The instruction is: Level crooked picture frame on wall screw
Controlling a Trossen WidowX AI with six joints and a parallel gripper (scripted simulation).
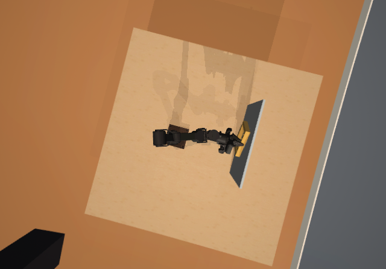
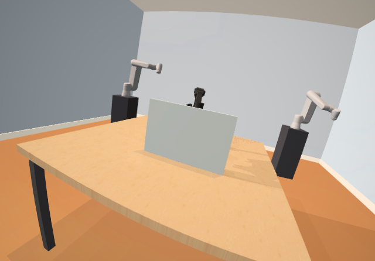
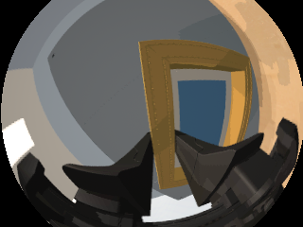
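My gripper tip is now 3 cm to the right of the picture frame and 5 cm above it. Round my gripper tip: grey wall panel: 2 cm ahead, 1 cm to the left, 6 cm below.
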